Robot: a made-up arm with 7 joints.
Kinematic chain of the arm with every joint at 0, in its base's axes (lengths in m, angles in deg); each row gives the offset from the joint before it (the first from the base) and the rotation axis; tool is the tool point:
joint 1: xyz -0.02 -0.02 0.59 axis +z
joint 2: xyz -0.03 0 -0.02 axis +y
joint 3: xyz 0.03 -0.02 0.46 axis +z
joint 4: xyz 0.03 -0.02 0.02 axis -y
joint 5: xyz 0.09 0 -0.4 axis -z
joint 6: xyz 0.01 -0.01 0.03 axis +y
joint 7: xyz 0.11 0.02 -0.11 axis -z
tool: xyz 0 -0.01 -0.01
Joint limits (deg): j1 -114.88..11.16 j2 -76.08..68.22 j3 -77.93..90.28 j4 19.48..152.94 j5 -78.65..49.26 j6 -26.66..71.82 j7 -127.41..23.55
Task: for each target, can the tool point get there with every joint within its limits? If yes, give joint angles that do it. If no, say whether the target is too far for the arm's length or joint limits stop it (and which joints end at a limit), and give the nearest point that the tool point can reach.
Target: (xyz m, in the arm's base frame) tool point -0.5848 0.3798 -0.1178
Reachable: no: joint limits stop it (at a limit: joint 1, joint 2) | nearest point -0.4026 -0.0318 0.3172 | short by 0.626 m
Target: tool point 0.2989 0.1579 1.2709
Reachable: yes | joints -99.92 -56.91 28.75 73.32 -29.73 -10.71 -10.61
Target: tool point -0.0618 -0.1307 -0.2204
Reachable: no: joint limits stop it (at a limit: joint 2) | nearest point -0.1101 -0.2587 0.1698 | short by 0.414 m
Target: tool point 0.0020 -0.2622 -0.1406
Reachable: no: joint limits stop it (at a limit: joint 2) | nearest point 0.0082 -0.3308 0.1532 | short by 0.302 m
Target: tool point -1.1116 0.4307 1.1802
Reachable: no: too far | nearest point -0.8949 0.3412 1.0559 | short by 0.265 m
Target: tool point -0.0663 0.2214 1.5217
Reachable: yes | joints -9.45 -23.61 46.35 121.08 19.27 18.49 -46.62
